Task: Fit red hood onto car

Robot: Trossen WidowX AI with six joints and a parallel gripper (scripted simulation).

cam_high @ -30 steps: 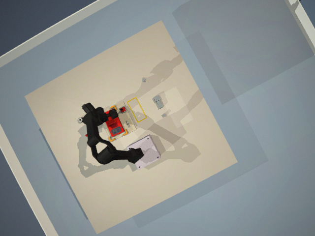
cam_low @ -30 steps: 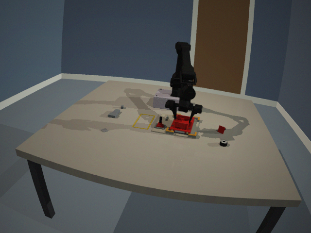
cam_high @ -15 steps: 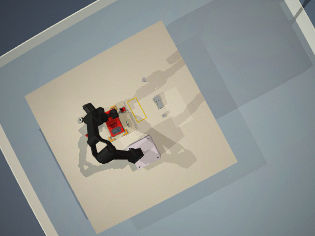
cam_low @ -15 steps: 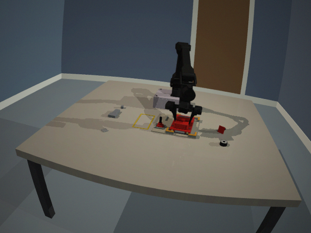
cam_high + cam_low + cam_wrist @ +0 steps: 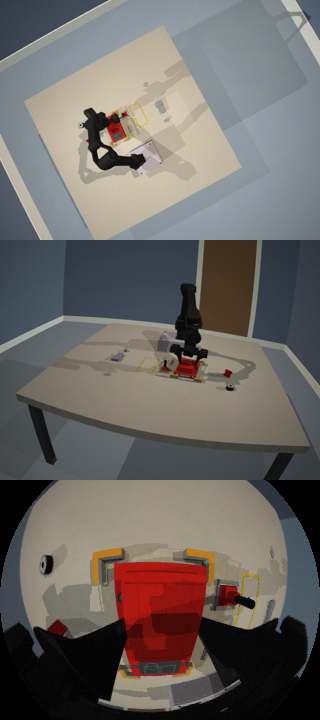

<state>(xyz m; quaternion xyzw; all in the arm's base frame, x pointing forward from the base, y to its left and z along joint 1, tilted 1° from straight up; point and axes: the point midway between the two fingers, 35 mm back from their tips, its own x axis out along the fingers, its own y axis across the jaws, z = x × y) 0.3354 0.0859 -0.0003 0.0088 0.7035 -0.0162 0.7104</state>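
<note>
My gripper tip is now 1 cm below the red hood. The rest, counted from my gripper tip: grey engine block: 1 cm below; then black wheel: 10 cm ahead, 23 cm to the left, 3 cm below.
</note>
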